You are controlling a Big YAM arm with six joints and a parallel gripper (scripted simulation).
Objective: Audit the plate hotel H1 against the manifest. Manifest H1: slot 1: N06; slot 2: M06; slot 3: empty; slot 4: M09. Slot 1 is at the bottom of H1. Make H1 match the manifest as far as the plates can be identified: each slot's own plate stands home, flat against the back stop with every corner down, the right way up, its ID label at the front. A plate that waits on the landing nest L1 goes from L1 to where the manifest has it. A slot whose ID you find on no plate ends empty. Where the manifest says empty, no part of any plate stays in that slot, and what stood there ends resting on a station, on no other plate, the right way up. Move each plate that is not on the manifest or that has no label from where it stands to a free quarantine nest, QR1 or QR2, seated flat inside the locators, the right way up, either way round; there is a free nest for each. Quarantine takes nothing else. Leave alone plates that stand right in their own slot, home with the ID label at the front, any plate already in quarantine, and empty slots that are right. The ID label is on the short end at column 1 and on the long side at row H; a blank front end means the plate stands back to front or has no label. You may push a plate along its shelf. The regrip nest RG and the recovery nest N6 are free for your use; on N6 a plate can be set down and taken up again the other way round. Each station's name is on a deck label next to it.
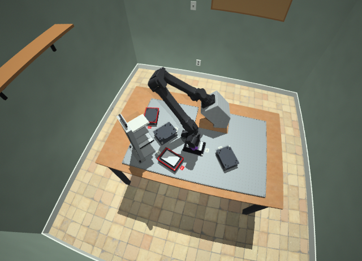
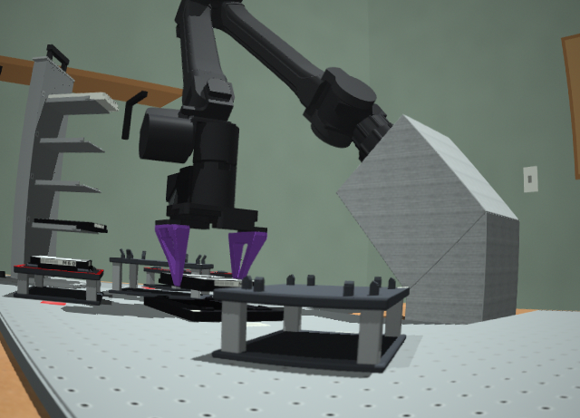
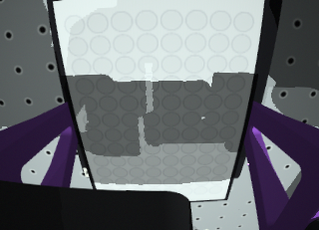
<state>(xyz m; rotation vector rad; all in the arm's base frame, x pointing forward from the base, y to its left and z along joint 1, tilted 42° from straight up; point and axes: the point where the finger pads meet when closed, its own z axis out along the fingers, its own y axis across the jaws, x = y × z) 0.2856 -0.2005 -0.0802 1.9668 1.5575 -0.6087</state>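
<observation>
Now: hand 4 cm above the flat black nest. Also, from my hand: regrip nest (24 cm to the right, 10 cm behind, 1 cm above); then RG deck label (17 cm behind, 16 cm to the right, 4 cm below); then N6 deck label (10 cm to the left, 4 cm below, 2 cm ahead).
</observation>
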